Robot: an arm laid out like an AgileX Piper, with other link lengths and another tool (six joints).
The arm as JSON. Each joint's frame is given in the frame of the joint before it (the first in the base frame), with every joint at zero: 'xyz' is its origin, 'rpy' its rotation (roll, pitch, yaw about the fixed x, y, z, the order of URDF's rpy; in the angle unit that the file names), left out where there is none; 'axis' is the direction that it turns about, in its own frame. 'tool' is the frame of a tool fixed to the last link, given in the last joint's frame.
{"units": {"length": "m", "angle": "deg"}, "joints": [
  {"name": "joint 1", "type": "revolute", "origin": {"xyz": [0.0, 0.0, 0.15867]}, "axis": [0.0, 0.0, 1.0]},
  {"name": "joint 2", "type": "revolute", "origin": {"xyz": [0.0, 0.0, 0.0]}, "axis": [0.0, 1.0, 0.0]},
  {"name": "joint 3", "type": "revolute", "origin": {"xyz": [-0.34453, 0.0, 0.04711]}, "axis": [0.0, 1.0, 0.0]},
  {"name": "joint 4", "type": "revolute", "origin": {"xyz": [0.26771, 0.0, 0.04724]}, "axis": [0.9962, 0.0, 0.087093]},
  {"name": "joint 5", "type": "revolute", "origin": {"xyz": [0.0, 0.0, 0.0]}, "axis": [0.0, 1.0, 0.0]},
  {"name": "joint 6", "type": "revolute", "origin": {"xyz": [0.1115, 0.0, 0.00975]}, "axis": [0.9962, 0.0, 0.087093]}
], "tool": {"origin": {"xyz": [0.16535, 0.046, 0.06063], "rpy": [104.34, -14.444, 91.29]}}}
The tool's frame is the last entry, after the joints.
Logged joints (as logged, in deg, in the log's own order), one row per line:
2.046 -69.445 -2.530 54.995 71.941 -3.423
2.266 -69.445 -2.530 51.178 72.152 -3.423
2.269 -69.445 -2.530 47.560 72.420 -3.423
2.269 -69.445 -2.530 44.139 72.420 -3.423
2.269 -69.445 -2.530 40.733 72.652 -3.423
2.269 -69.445 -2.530 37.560 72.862 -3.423
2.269 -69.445 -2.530 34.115 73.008 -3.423
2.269 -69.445 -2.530 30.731 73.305 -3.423
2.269 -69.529 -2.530 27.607 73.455 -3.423
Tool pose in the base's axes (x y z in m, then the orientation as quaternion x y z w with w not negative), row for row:
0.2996 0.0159 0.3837 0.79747 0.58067 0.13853 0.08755
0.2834 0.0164 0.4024 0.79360 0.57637 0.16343 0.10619
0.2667 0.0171 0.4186 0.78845 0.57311 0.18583 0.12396
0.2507 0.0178 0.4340 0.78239 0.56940 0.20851 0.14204
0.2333 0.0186 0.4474 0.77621 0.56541 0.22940 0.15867
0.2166 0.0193 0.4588 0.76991 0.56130 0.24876 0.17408
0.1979 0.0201 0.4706 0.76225 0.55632 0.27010 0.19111
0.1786 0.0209 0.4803 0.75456 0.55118 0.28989 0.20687
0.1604 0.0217 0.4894 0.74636 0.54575 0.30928 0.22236
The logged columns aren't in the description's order. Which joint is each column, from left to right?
Columns, left to right: joint 6, joint 3, joint 1, joint 2, joint 5, joint 4.
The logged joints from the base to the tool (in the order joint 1, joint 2, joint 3, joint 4, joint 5, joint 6), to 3 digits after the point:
-2.530 54.995 -69.445 -3.423 71.941 2.046
-2.530 51.178 -69.445 -3.423 72.152 2.266
-2.530 47.560 -69.445 -3.423 72.420 2.269
-2.530 44.139 -69.445 -3.423 72.420 2.269
-2.530 40.733 -69.445 -3.423 72.652 2.269
-2.530 37.560 -69.445 -3.423 72.862 2.269
-2.530 34.115 -69.445 -3.423 73.008 2.269
-2.530 30.731 -69.445 -3.423 73.305 2.269
-2.530 27.607 -69.529 -3.423 73.455 2.269

